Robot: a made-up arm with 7 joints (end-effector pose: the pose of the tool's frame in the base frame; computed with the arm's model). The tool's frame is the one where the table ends. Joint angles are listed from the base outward.
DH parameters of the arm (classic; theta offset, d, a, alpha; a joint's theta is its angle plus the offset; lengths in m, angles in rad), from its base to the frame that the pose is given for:
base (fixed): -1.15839 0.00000 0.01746 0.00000
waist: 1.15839 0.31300 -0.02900 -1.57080
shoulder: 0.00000 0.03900 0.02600 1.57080
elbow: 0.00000 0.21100 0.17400 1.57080
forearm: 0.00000 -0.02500 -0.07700 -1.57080
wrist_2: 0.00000 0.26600 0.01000 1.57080
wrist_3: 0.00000 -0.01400 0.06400 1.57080
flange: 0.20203 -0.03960 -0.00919 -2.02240
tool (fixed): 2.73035 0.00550 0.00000 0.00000
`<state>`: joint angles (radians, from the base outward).
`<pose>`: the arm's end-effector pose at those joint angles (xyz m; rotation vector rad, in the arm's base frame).
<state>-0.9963 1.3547 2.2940 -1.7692 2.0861 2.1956 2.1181</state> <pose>0.4331 0.1063 0.6121 1.9652 0.6768 -0.1568</pose>
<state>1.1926 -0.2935 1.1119 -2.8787 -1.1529 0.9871 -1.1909</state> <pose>-0.2562 0.2500 0.2617 -0.6060 -2.3664 -1.1793</pose>
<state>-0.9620 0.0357 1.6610 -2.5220 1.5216 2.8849 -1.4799</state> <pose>0.3570 0.2233 0.3745 -0.2910 1.9699 -1.9396</pose>
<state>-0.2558 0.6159 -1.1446 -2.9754 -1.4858 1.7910 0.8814</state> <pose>0.0463 -0.2249 0.1234 0.9292 0.4294 1.2211</pose>
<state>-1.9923 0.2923 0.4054 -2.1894 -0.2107 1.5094 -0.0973</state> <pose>0.0720 -0.5367 0.2817 0.1979 -1.2124 0.5117</pose>
